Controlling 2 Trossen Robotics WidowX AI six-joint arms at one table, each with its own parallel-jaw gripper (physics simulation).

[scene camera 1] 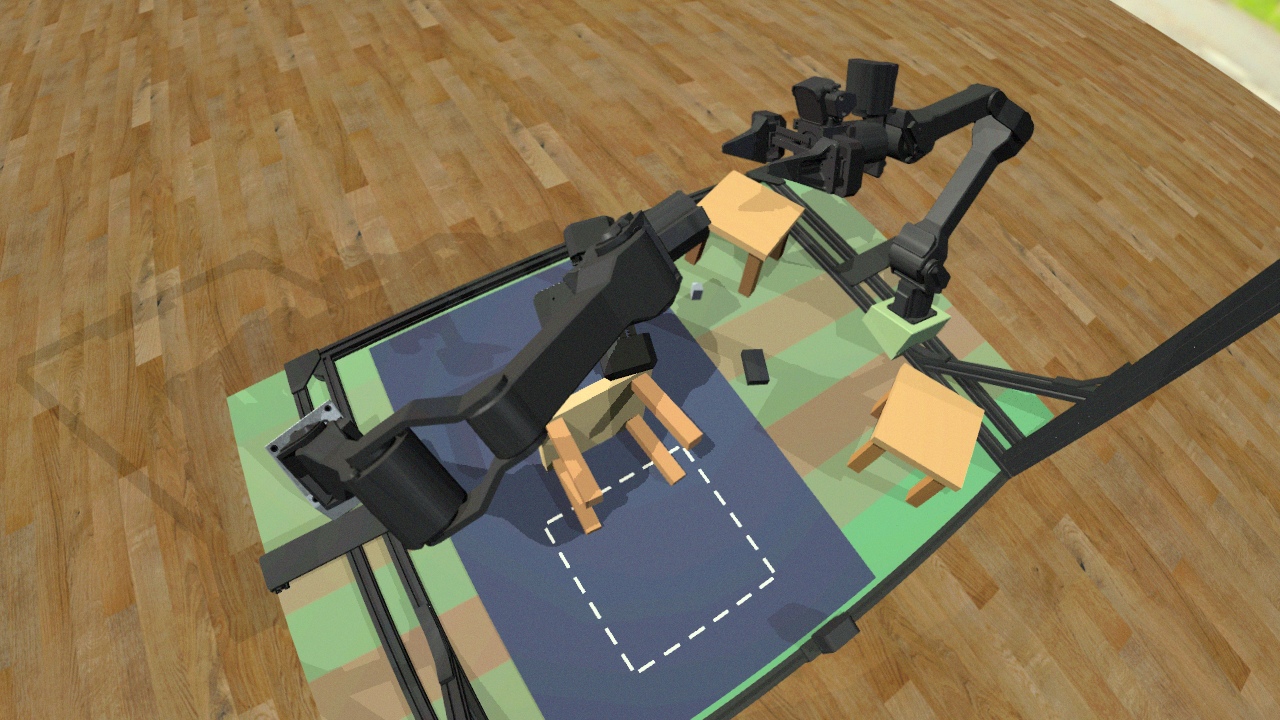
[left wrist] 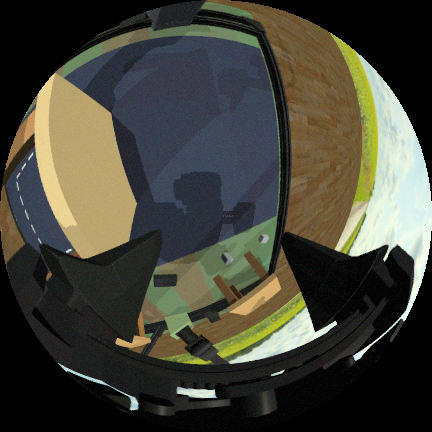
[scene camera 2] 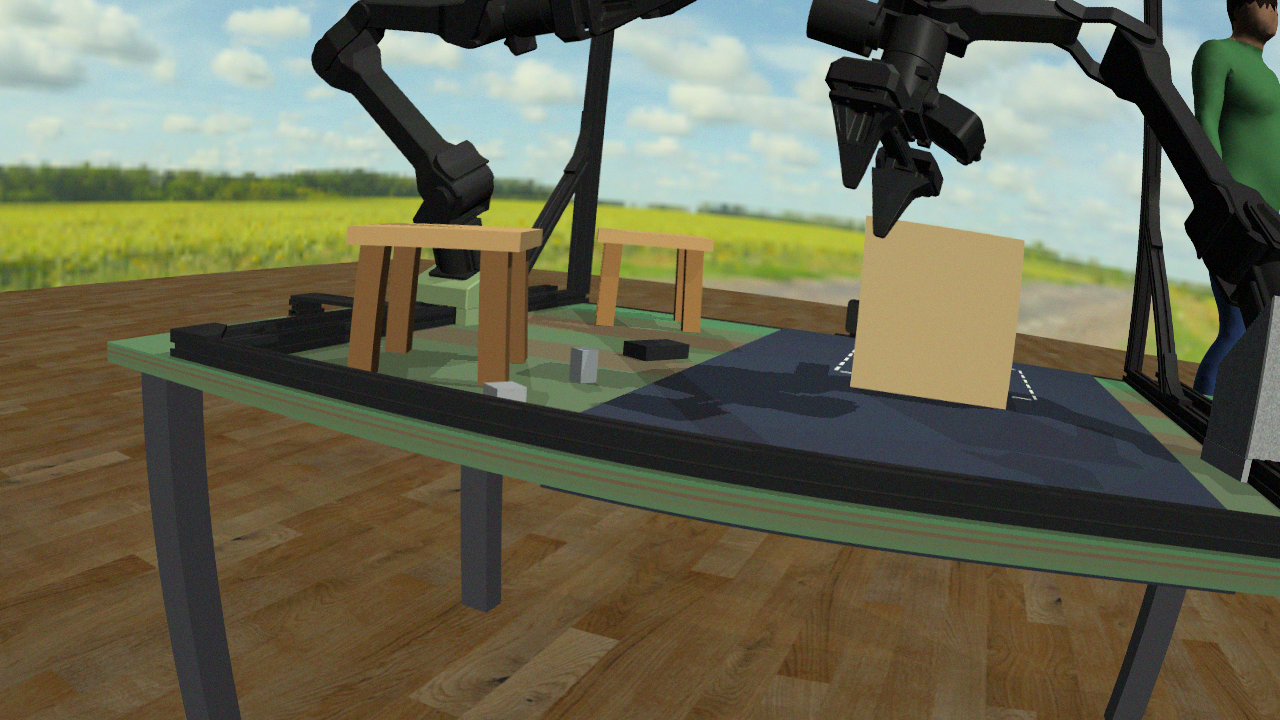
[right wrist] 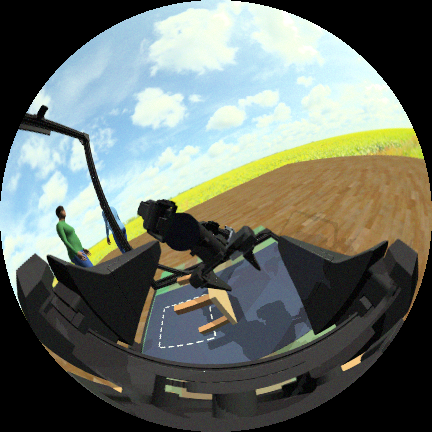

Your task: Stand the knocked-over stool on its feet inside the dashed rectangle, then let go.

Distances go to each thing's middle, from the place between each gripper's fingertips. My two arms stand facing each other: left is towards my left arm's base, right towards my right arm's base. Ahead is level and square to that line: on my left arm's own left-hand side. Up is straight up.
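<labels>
From my right hand: black block [scene camera 2: 660, 349], 7 cm to the right, 9 cm behind, 35 cm below. Stool [scene camera 2: 938, 309], 18 cm behind, 20 cm to the left, 28 cm below.
From my left hand: black block, 23 cm to the right, 6 cm behind, 16 cm below. Stool, 4 cm to the left, 16 cm behind, 8 cm below.
</labels>
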